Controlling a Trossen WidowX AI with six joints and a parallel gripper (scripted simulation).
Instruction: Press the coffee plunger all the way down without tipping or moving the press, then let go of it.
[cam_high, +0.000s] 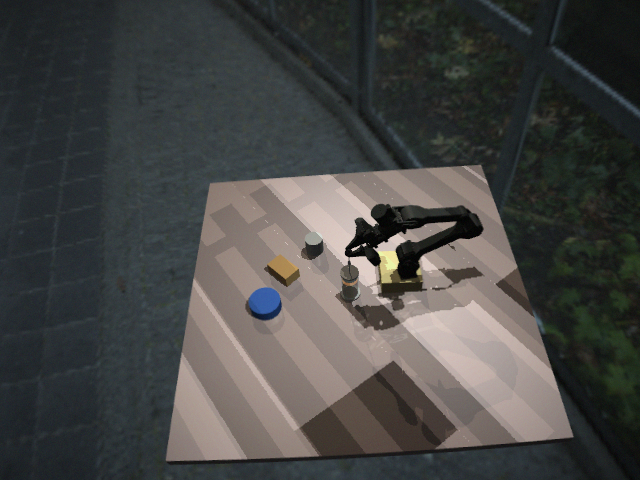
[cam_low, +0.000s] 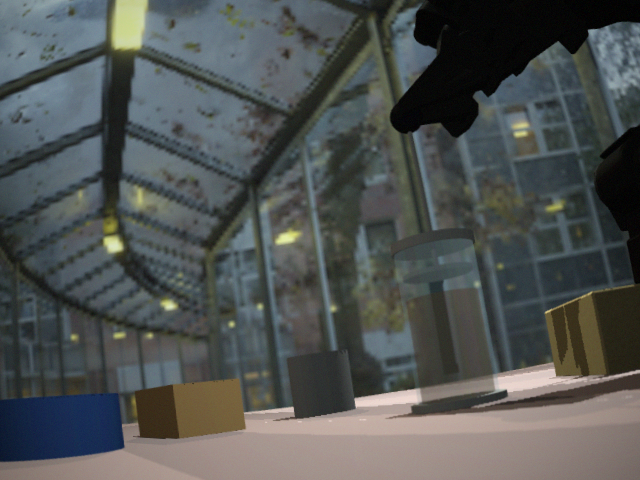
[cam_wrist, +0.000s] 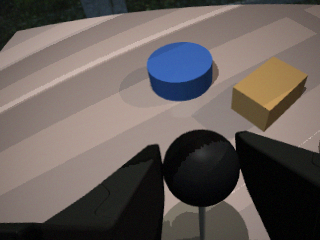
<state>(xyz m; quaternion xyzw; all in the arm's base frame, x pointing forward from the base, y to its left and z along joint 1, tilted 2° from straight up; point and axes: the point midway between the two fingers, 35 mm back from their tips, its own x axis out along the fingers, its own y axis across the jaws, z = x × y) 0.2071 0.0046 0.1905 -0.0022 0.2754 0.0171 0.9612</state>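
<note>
The glass coffee press is 1 cm behind my gripper tip, 2 cm to the right of it and 12 cm below it. The rest, counted from my gripper tip: blue disc (32 cm ahead, 22 cm below).
</note>
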